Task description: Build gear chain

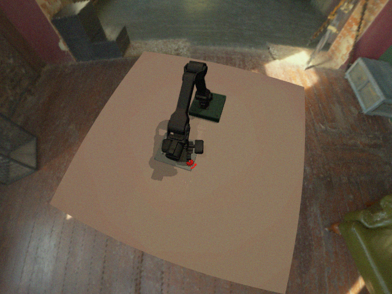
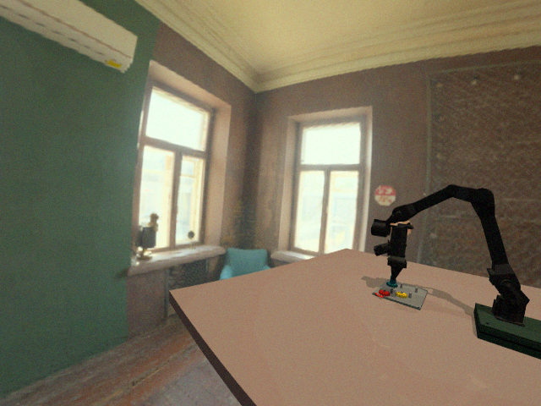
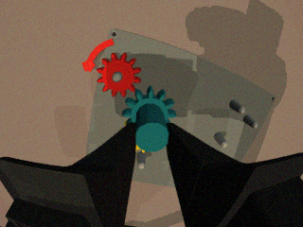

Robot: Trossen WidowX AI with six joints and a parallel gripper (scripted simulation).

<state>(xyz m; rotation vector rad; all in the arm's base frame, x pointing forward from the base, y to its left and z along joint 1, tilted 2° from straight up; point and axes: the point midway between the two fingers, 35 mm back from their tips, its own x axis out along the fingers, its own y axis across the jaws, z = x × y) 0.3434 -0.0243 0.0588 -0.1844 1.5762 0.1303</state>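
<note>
Right now my gripper tip is 5 cm above the yellow striped gear and 4 cm past it. Round my gripper tip: red gear (5 cm below, 3 cm to the left, 2 cm ahead); teal gear (1 cm below).
</note>
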